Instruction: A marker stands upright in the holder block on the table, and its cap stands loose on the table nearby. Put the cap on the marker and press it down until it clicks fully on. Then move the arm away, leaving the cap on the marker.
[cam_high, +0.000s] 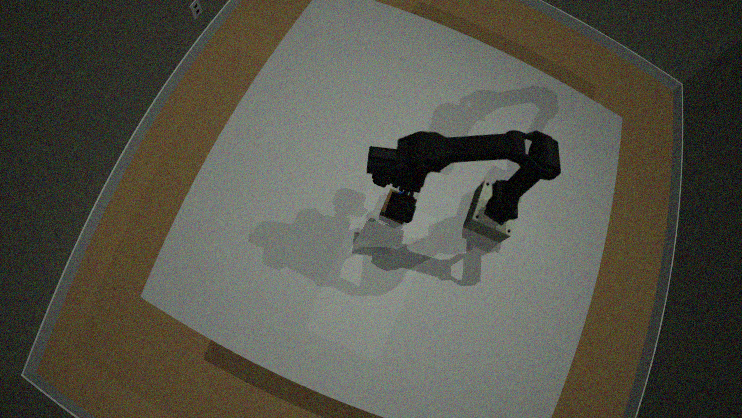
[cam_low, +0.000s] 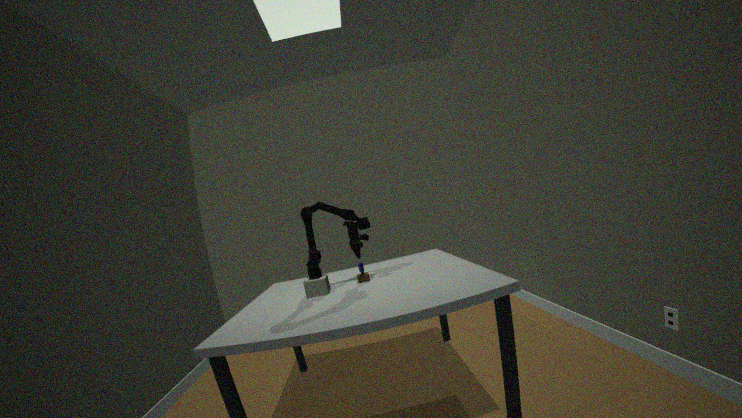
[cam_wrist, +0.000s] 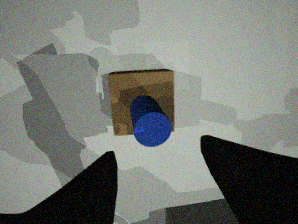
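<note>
Right now the blue cap is 60 mm below my gripper tip. From my gripper tip the other things lie so: marker (70 mm below); then holder block (120 mm below).
</note>
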